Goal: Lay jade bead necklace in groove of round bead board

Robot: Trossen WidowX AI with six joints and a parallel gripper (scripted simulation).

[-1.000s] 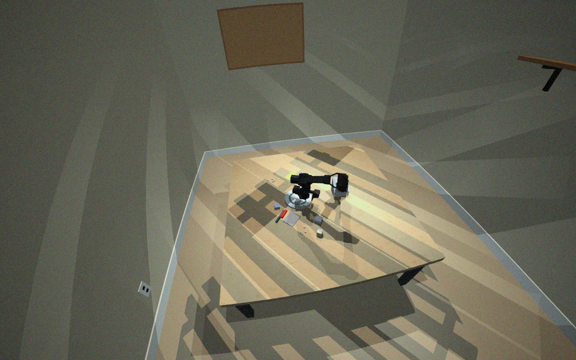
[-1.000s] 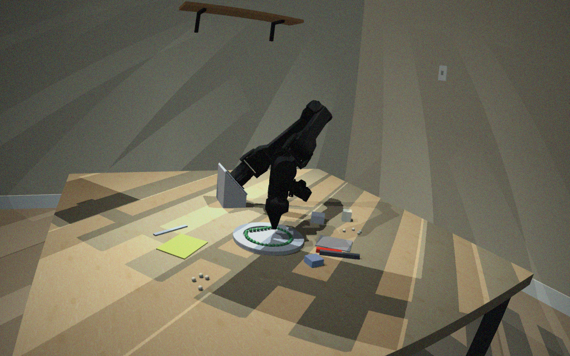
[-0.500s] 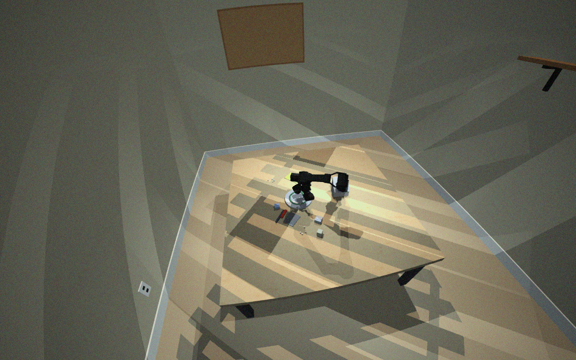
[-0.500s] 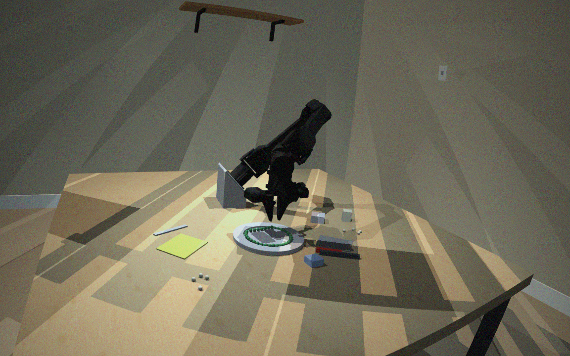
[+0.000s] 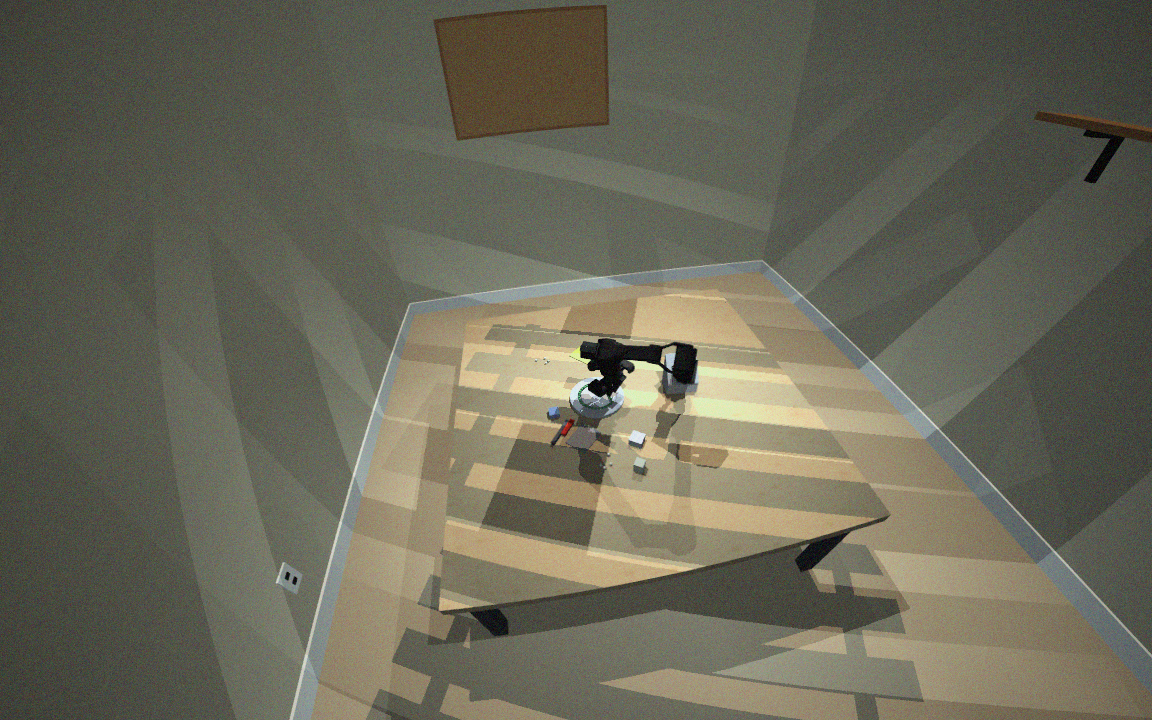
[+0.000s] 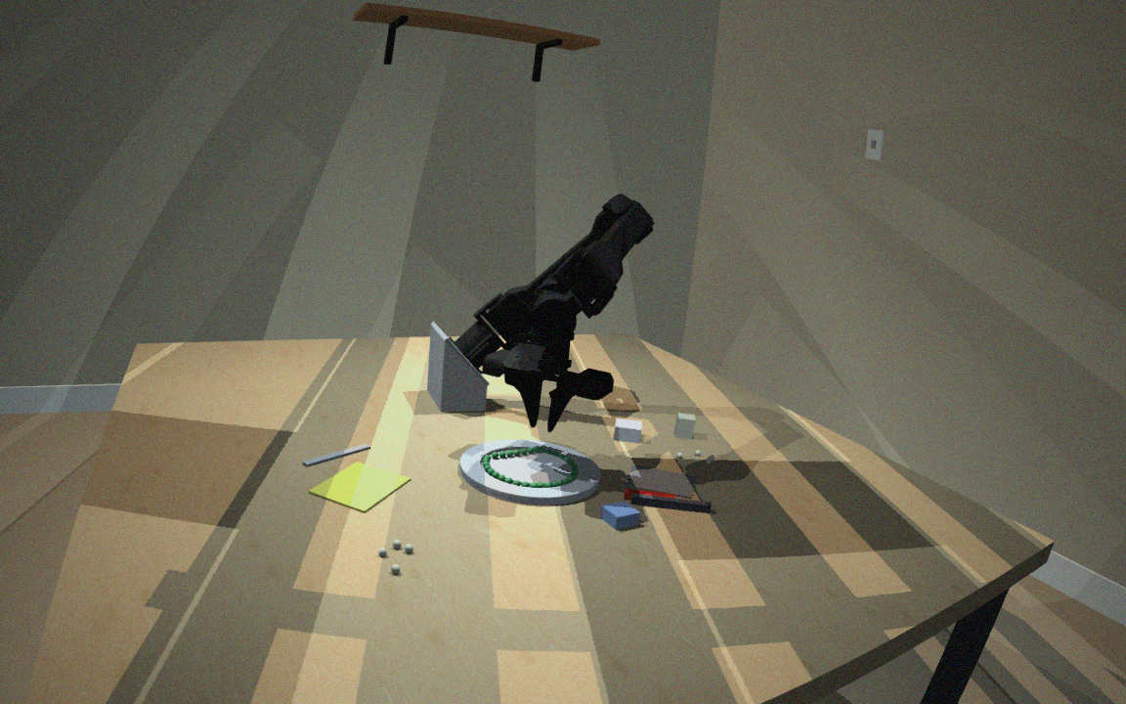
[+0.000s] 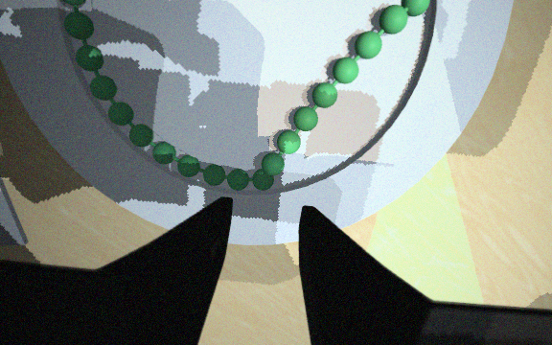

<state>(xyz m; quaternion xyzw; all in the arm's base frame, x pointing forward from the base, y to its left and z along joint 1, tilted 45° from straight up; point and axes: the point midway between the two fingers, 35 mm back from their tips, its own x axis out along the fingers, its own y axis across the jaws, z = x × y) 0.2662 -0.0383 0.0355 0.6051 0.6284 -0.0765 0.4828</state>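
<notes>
My gripper tip is 40 mm short of the round grey bead board, 40 mm to the left of it and 40 mm above it. The rest, counted from my gripper tip: grey plate: 140 mm ahead, 120 mm to the left, 50 mm below; then blue block: 210 mm ahead, 10 mm to the right, 40 mm below; then red and black pen: 200 mm ahead, 70 mm to the left, 40 mm below.
</notes>
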